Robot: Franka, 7 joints.
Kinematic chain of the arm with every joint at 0, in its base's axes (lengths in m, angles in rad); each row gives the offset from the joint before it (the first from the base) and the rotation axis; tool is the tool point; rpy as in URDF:
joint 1: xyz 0 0 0.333 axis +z
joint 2: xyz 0 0 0 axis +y
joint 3: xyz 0 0 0.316 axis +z
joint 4: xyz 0.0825 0 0 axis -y
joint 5: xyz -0.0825 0 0.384 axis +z
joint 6: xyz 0 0 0 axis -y
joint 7: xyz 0.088 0 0 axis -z
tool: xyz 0 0 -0.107 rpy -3.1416 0 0
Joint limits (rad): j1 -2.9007..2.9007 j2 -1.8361..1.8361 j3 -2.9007..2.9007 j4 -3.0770..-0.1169 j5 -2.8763..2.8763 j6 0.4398..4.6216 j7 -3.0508..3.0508
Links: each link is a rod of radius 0.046 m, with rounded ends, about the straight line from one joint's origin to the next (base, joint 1, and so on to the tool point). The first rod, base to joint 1, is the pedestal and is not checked.
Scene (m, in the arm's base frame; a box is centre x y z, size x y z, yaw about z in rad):
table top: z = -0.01
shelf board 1: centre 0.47 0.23 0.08 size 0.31 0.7 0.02 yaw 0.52
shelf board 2: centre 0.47 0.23 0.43 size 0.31 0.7 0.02 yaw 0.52
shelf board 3: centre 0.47 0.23 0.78 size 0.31 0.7 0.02 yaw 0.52
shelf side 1: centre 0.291 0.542 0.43 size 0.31 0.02 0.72 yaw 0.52
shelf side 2: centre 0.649 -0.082 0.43 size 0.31 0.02 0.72 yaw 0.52
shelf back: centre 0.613 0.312 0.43 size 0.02 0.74 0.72 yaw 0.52
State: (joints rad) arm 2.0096 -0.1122 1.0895 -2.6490 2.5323 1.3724 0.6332
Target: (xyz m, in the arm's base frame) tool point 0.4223 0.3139 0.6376
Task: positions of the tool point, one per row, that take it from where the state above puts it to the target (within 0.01 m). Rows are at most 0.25 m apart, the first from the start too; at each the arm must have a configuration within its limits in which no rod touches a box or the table.
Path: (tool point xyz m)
1: -0.4119 0.1537 0.4010
2: -0.2796 0.2944 0.4682
3: -0.1078 0.3374 0.5407
4: 0.0495 0.2824 0.6016
5: 0.1504 0.1582 0.6376
6: 0.2374 0.2066 0.6651
7: 0.3302 0.2598 0.6655
8: 0.4223 0.3139 0.6376

